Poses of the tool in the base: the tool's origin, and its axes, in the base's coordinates. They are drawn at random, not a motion.
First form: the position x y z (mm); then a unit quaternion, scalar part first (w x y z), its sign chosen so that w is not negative.
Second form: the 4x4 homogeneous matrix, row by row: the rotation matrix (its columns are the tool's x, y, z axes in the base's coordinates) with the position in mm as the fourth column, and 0 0 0 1 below. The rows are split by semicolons. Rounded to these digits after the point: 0 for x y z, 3 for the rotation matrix.
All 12 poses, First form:
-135, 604, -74, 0.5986, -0.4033, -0.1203, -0.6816
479, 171, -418, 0.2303, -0.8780, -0.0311, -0.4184
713, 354, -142, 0.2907, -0.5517, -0.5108, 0.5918
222, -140, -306, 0.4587, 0.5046, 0.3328, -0.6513
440, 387, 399, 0.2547, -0.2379, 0.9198, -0.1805
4, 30, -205, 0.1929, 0.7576, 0.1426, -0.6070
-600, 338, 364, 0.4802, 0.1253, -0.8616, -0.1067
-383, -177, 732, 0.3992, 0.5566, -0.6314, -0.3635
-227, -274, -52, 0.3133, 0.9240, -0.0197, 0.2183
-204, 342, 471, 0.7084, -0.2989, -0.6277, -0.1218
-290, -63, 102, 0.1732, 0.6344, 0.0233, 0.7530
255, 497, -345, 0.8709, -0.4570, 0.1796, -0.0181
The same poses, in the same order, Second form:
0.042, 0.913, 0.406, -135; -0.719, -0.254, 0.647, 604; 0.694, -0.319, 0.646, -74; 0, 0, 0, 1
0.648, 0.247, 0.720, 479; -0.138, -0.892, 0.430, 171; 0.749, -0.378, -0.544, -418; 0, 0, 0, 1
-0.222, 0.220, -0.950, 713; 0.908, -0.309, -0.284, 354; -0.356, -0.925, -0.131, -142; 0, 0, 0, 1
-0.070, 0.933, -0.352, 222; -0.262, -0.358, -0.896, -140; -0.963, 0.029, 0.269, -306; 0, 0, 0, 1
-0.757, -0.346, 0.554, 440; -0.530, 0.822, -0.211, 387; -0.383, -0.453, -0.805, 399; 0, 0, 0, 1
0.222, 0.450, -0.865, 4; -0.018, -0.885, -0.465, 30; -0.975, 0.119, -0.189, -205; 0, 0, 0, 1
-0.507, -0.113, -0.854, -600; -0.318, 0.946, 0.064, 338; 0.801, 0.304, -0.516, 364; 0, 0, 0, 1
-0.062, -0.413, -0.909, -383; -0.993, 0.116, 0.015, -177; 0.099, 0.903, -0.417, 732; 0, 0, 0, 1
0.904, -0.173, 0.391, -227; 0.100, -0.803, -0.588, -274; 0.416, 0.570, -0.708, -52; 0, 0, 0, 1
0.182, 0.548, -0.817, -204; 0.203, 0.792, 0.576, 342; 0.962, -0.271, 0.033, 471; 0, 0, 0, 1
-0.135, -0.231, 0.963, -290; 0.290, -0.939, -0.185, -63; 0.947, 0.255, 0.194, 102; 0, 0, 0, 1
0.935, -0.133, 0.329, 255; -0.196, 0.582, 0.790, 497; -0.296, -0.803, 0.518, -345; 0, 0, 0, 1

